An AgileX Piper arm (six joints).
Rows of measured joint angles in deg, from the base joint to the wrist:
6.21 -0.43 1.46 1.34 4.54 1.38
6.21 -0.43 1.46 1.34 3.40 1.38
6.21 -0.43 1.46 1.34 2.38 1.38
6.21 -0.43 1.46 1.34 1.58 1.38
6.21 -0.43 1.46 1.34 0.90 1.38
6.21 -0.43 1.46 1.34 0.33 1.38
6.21 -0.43 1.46 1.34 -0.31 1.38
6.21 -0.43 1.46 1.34 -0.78 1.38
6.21 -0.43 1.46 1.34 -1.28 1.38
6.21 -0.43 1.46 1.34 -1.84 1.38
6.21 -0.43 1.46 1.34 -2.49 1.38
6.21 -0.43 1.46 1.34 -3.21 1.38
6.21 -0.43 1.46 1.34 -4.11 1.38
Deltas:
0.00 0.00 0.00 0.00 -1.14 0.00
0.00 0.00 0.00 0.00 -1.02 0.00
0.00 0.00 0.00 0.00 -0.80 0.00
0.00 0.00 0.00 0.00 -0.68 0.00
0.00 0.00 0.00 0.00 -0.57 0.00
0.00 0.00 0.00 0.00 -0.64 0.00
0.00 0.00 0.00 0.00 -0.47 0.00
0.00 0.00 0.00 0.00 -0.50 0.00
0.00 0.00 0.00 0.00 -0.56 0.00
0.00 0.00 0.00 0.00 -0.65 0.00
0.00 0.00 0.00 0.00 -0.72 0.00
0.00 0.00 0.00 0.00 -0.90 0.00

